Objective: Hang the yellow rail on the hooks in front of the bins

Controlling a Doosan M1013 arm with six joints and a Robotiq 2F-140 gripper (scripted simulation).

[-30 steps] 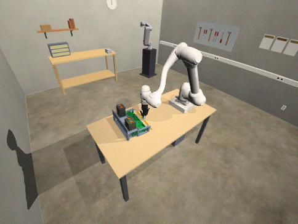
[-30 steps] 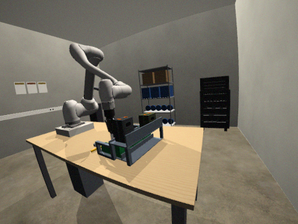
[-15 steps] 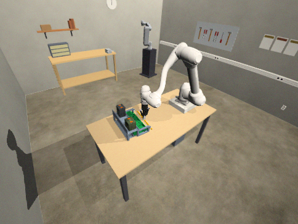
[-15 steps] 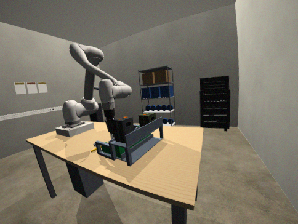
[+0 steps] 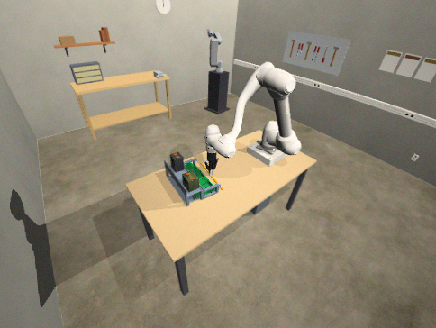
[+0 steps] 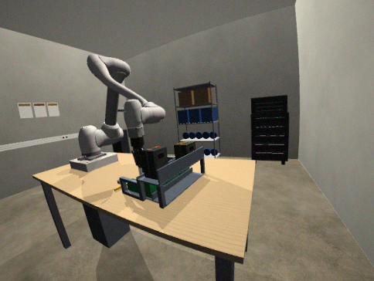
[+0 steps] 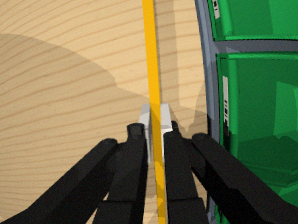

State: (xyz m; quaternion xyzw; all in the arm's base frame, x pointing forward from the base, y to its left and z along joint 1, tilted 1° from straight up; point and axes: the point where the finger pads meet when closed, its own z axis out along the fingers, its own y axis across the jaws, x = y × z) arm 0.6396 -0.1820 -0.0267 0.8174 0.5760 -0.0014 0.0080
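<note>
Right now my hand is 60 mm short of the grey rack front bar, 10 mm to the left of it and 30 mm above it. The rest, counted from my hand: yellow rail 30 mm below; then rack back panel 310 mm ahead, 80 mm to the right, 100 mm above.
</note>
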